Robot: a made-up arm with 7 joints. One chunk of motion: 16 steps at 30 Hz.
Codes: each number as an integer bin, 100 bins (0 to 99) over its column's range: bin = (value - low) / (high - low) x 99, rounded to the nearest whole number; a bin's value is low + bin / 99 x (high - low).
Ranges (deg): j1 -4..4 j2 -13..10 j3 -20..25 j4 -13..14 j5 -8..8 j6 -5..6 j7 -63..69
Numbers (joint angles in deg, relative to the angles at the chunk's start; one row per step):
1: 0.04 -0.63 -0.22 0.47 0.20 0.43 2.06
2: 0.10 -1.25 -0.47 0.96 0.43 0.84 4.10
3: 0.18 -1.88 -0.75 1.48 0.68 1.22 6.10
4: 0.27 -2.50 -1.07 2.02 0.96 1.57 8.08
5: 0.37 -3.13 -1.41 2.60 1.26 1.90 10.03
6: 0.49 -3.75 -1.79 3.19 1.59 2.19 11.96
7: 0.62 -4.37 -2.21 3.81 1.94 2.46 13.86
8: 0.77 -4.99 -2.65 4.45 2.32 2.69 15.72
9: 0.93 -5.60 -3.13 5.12 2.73 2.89 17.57
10: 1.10 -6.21 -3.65 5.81 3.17 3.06 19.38
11: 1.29 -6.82 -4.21 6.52 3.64 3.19 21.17
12: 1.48 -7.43 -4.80 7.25 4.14 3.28 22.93
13: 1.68 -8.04 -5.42 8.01 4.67 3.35 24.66
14: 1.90 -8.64 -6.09 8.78 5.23 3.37 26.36
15: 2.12 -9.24 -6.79 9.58 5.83 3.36 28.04
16: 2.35 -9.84 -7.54 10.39 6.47 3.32 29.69
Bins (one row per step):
1: 50 53 44 49 51 49 49
2: 51 51 43 51 52 53 50
3: 52 48 42 53 54 56 52
4: 53 45 42 55 55 59 53
5: 54 42 41 57 57 62 55
6: 56 40 40 59 59 65 56
7: 57 37 39 62 62 67 58
8: 59 34 38 64 64 69 59
9: 61 32 37 66 66 71 60
10: 63 29 36 69 69 73 62
11: 65 27 35 72 72 74 63
12: 68 24 33 74 75 75 64
13: 70 21 32 77 78 75 66
14: 73 19 31 80 82 75 67
15: 76 16 29 83 86 75 68
16: 79 14 27 86 90 75 70

